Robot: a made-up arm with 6 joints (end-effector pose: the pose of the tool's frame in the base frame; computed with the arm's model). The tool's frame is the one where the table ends. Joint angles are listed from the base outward.
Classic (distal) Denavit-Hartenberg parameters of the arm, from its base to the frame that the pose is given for. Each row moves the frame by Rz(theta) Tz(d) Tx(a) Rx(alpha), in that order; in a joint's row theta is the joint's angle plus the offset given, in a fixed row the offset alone. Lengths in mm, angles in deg.
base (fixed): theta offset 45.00; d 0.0; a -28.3; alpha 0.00
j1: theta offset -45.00; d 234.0; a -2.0; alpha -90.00
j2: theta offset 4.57; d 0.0; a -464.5; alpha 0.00
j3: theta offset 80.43; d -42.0; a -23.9; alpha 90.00
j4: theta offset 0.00; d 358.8; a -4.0; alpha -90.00
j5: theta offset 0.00; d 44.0; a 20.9; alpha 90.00
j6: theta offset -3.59; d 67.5; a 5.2; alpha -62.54
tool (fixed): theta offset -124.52; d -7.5; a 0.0; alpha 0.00
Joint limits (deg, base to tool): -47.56..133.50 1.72..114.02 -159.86..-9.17 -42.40..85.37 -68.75..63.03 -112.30..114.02
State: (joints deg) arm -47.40 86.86 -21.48 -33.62 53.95 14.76
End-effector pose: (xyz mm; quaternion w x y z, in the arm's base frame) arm 48.6 -161.6 347.9 0.2974 -0.5845 0.7154 0.2412
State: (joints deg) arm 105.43 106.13 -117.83 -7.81 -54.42 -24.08
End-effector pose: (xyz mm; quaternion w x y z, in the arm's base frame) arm -163.3 502.0 846.7 0.7240 0.0072 -0.6326 -0.2750
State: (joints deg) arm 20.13 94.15 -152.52 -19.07 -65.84 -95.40
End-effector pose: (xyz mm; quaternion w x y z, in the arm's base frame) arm 152.3 58.4 1077.3 0.3269 0.1733 0.0700 0.9264
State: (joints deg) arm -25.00 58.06 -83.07 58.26 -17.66 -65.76
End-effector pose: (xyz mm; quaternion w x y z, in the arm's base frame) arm 78.9 -98.3 910.3 0.3006 -0.6000 -0.0143 -0.7412
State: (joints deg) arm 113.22 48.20 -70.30 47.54 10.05 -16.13
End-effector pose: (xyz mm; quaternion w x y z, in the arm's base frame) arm -54.0 47.3 820.8 0.7607 -0.1571 -0.4715 0.4176
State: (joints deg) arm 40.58 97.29 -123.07 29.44 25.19 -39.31
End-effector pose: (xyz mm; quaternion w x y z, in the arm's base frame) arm 309.2 274.3 902.0 0.6141 -0.6235 -0.4592 -0.1524
